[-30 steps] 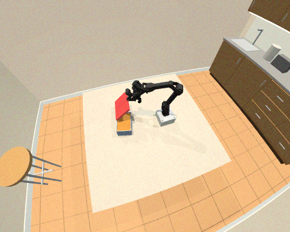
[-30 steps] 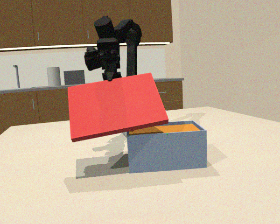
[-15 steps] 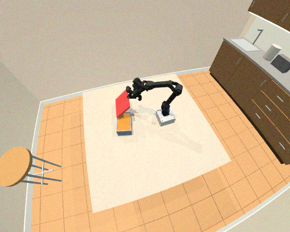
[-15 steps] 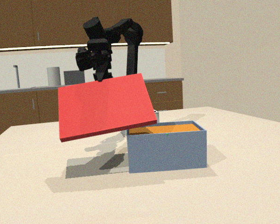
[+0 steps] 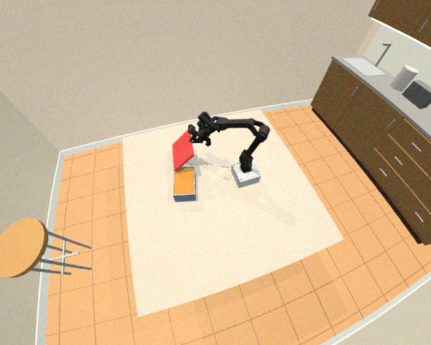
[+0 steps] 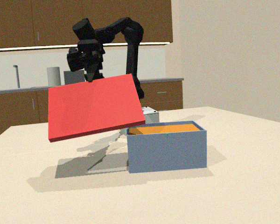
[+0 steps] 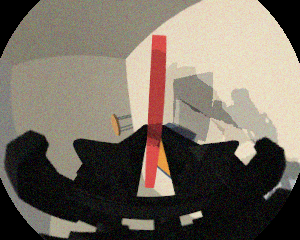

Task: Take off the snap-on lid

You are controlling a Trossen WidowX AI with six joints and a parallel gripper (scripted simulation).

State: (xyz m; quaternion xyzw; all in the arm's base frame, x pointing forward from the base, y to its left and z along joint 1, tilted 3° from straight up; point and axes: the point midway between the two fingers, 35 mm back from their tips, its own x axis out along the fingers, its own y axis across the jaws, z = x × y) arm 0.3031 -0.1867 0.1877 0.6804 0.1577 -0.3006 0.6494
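Right now the red lid is 60 mm ahead of my gripper tip and 50 mm below it. The rest, counted from my gripper tip: blue-grey storage box 190 mm to the left, 180 mm below, 90 mm ahead.
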